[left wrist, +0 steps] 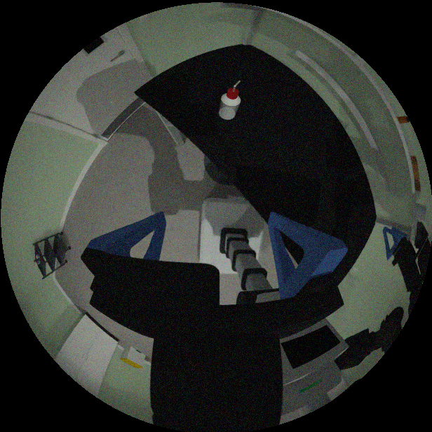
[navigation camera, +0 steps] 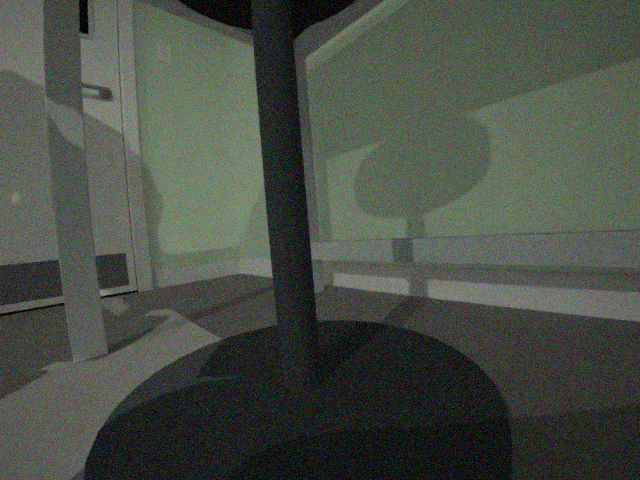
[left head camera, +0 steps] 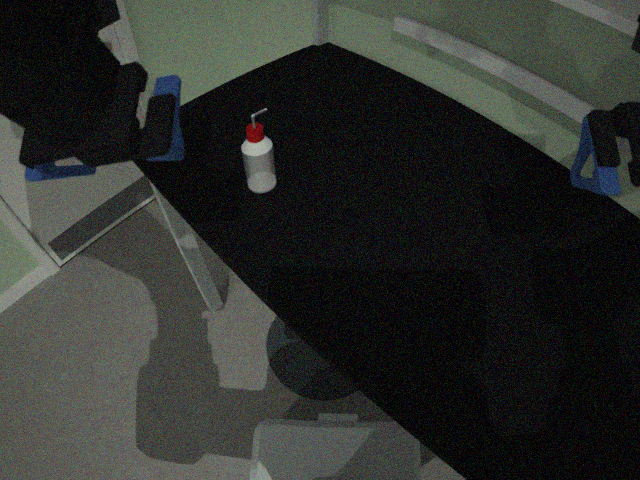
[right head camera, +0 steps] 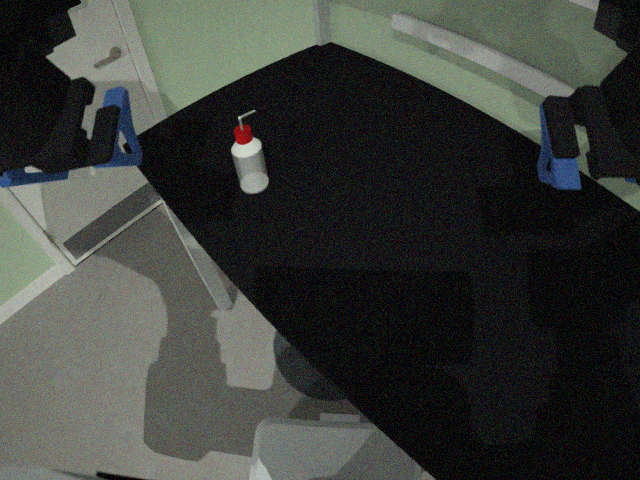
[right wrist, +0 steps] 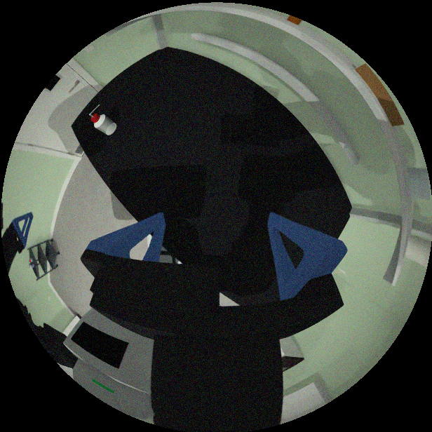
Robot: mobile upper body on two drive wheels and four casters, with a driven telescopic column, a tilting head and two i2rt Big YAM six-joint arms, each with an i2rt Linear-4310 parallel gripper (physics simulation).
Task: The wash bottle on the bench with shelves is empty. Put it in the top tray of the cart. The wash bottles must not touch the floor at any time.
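Frame: origin at the left arm's base, x ahead, y left, z up, level; centimetres.
Where they show: left gripper, fingertip midpoint: [left head camera: 135, 160] [right head camera: 101, 166]; right gripper, fingertip midpoint: [left head camera: 609, 180] [right head camera: 584, 174].
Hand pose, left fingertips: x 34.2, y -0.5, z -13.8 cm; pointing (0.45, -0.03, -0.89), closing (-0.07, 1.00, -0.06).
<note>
After its pixels a point has its place.
A wash bottle [left head camera: 260, 165] @[x 63.5, y -4.9, z -42.0 cm] [right head camera: 251, 165] @[x 63.6, y -5.2, z -41.9 cm] [left wrist: 229, 106] [right wrist: 106, 125] with a red cap and bent nozzle stands upright on the black bench [left head camera: 372, 206] @[x 60.8, y -26.0, z -49.6 cm] [right head camera: 372, 206] @[x 60.8, y -27.9, z -49.6 cm] [left wrist: 300, 130] [right wrist: 200, 100], near its corner. My left gripper [left head camera: 114, 144] @[x 34.2, y -0.5, z -13.9 cm] [left wrist: 216, 217] is open and empty, left of the bottle in the head views and apart from it. My right gripper [right wrist: 216, 217] is open and empty, far right of the bottle; it is partly cut off in the left head view. A small dark tiered cart [left wrist: 48, 247] [right wrist: 47, 252] shows far off at the left of both wrist views; its tray contents are unclear.
A dark round stool base [left head camera: 310, 361] [navigation camera: 310, 423] and its post [navigation camera: 284, 155] @[x 65.4, y -17.6, z -109.9 cm] are under the bench. A grey bench leg [left head camera: 193, 263] @[x 81.2, y 29.6, z -104.4 cm] [navigation camera: 74, 206] @[x 82.5, y 28.4, z -110.0 cm] stands at the left. A pale bar [left head camera: 491, 67] @[x 93.7, y -56.3, z -32.8 cm] runs behind the bench. A door [navigation camera: 103, 170] @[x 145.5, y 78.2, z -84.3 cm] is beyond the corner.
</note>
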